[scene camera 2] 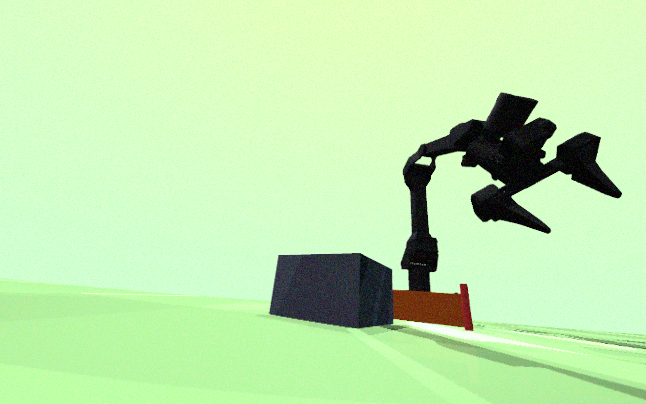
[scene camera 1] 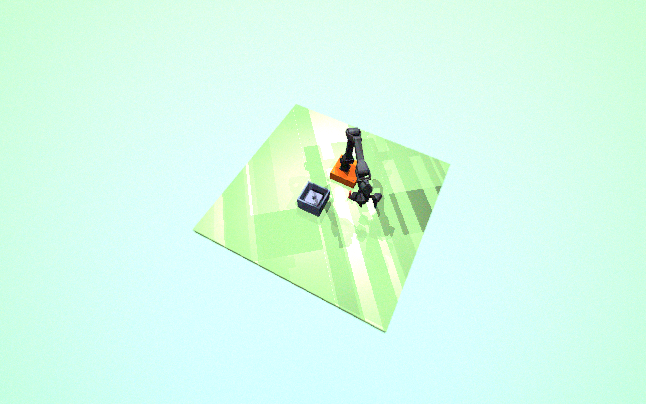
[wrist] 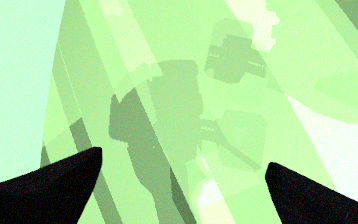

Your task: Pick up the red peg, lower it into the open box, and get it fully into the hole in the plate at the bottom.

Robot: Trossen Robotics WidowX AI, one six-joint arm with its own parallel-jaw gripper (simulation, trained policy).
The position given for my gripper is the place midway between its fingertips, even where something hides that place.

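Observation:
My own gripper [scene camera 2: 584, 214] is what I see here, and the wrist view has the gripper as well, at [wrist: 187, 163].

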